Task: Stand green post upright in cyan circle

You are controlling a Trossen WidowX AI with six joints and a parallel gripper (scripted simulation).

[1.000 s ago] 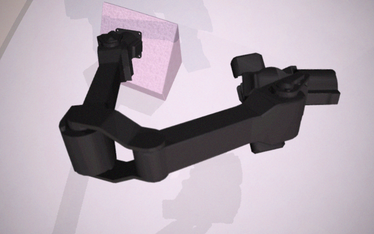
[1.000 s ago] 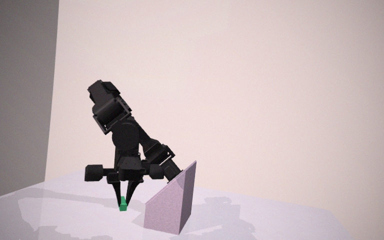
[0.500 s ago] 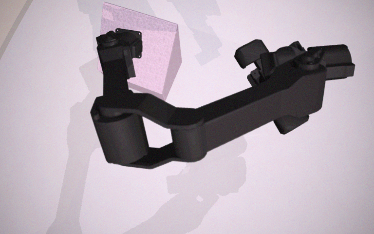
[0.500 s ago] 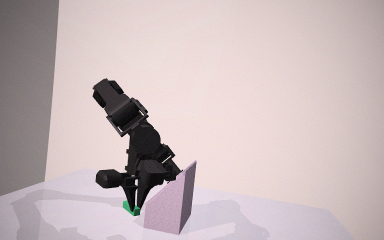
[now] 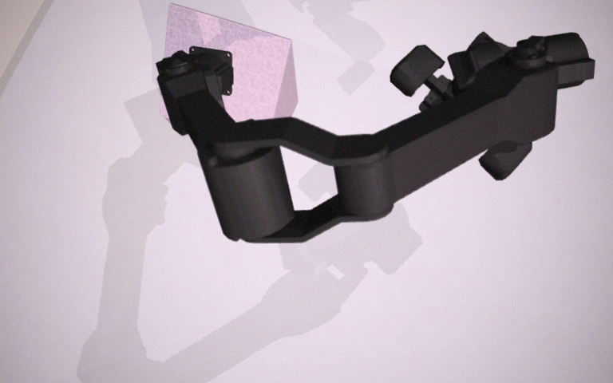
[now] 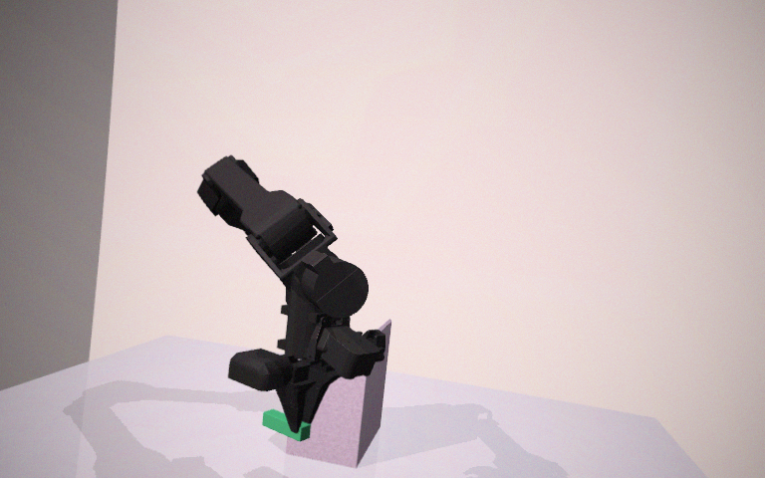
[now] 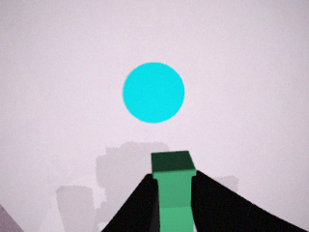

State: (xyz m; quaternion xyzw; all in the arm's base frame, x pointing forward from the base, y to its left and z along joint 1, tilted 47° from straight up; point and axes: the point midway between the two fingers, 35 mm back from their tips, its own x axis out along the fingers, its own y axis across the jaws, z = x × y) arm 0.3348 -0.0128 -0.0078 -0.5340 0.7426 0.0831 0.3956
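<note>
Right now the cyan circle is 140 mm below my gripper tip. Also, from my gripper tip: green post: 10 mm behind, 20 mm to the right.
</note>
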